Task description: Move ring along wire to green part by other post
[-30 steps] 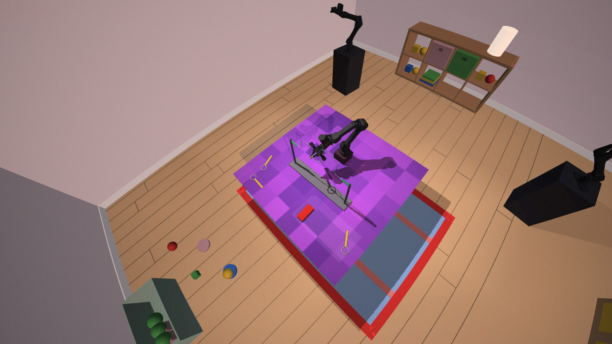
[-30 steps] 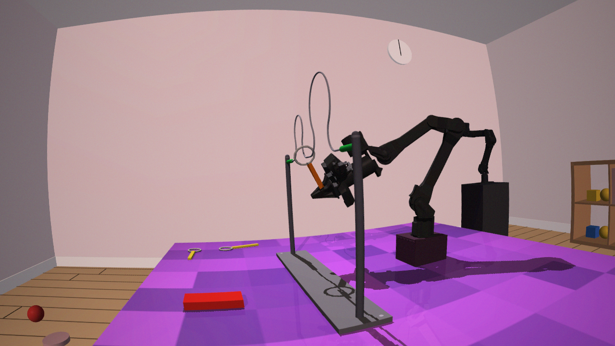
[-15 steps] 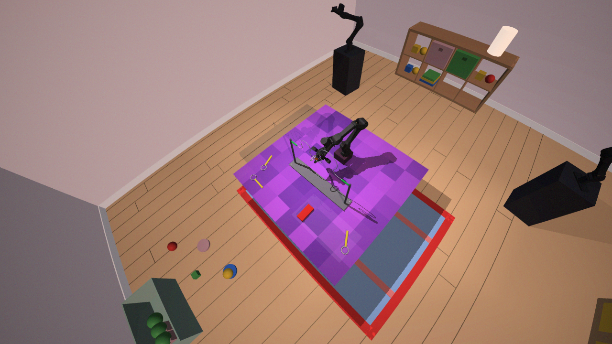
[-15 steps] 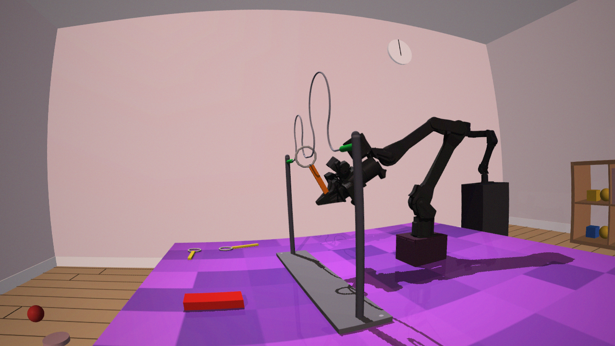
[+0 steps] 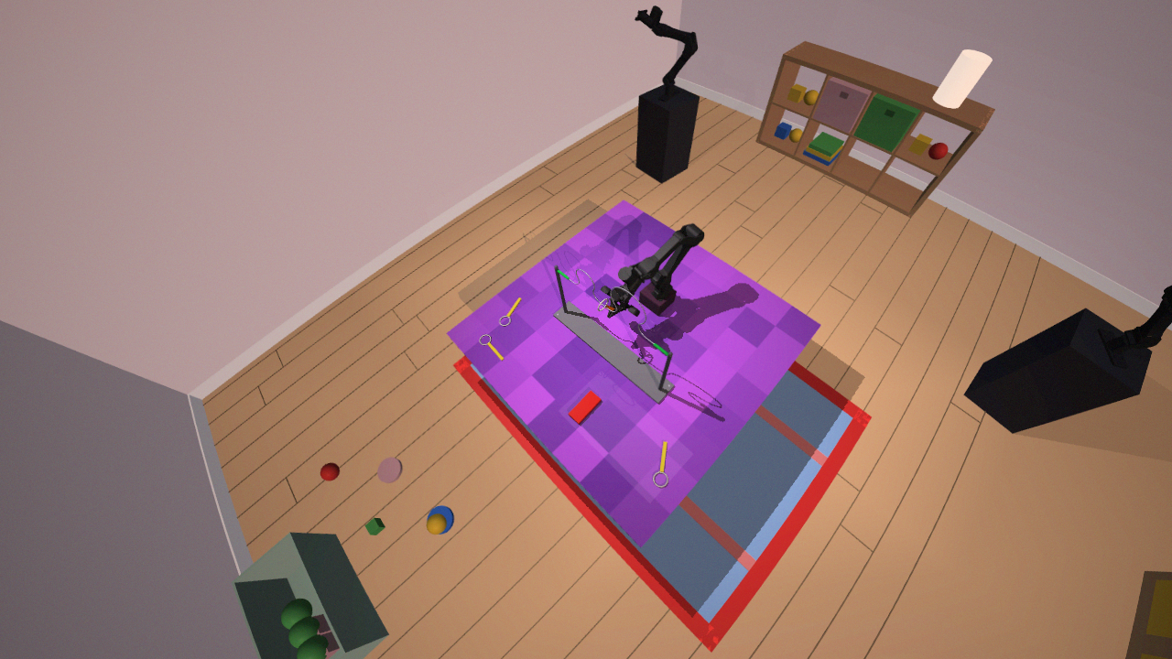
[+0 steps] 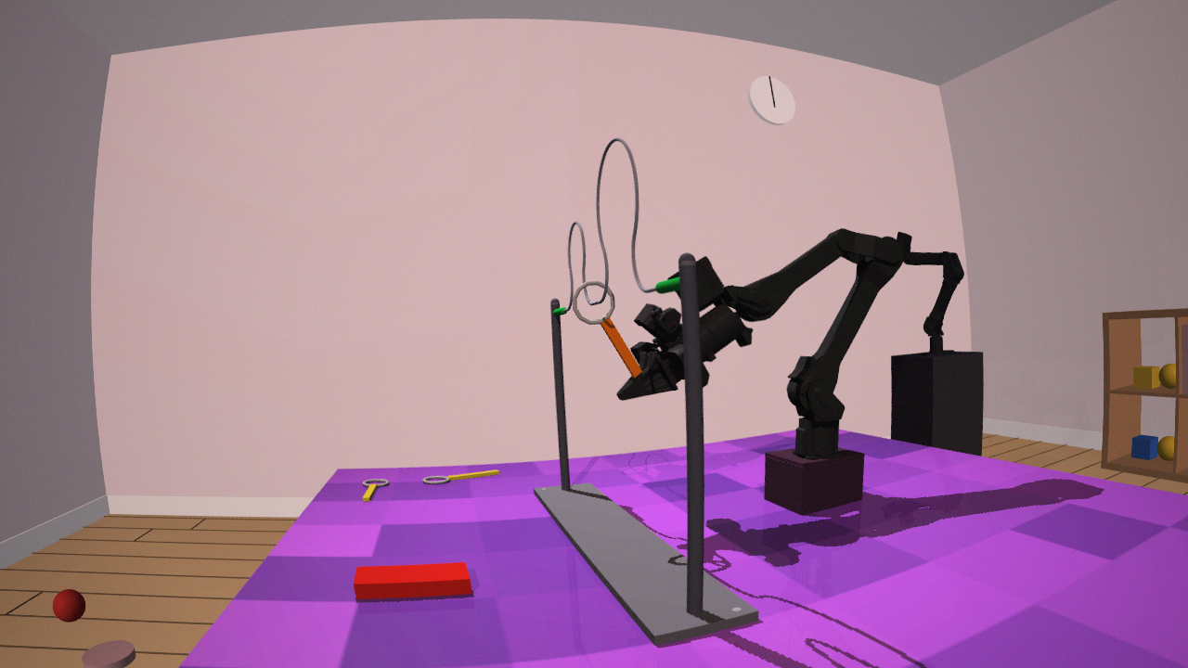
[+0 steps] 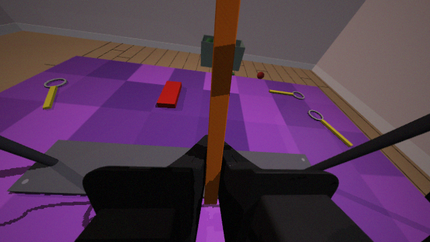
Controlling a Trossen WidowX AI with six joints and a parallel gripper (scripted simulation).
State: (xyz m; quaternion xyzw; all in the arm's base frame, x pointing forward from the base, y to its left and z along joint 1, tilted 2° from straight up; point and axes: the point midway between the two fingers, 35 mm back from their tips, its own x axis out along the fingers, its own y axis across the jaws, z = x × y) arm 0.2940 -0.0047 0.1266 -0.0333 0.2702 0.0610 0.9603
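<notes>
The ring with orange handle lies 9 cm above my gripper tip and 1 cm ahead of it. Round my gripper tip: red block 29 cm ahead, 19 cm below, 18 cm to the left.
</notes>
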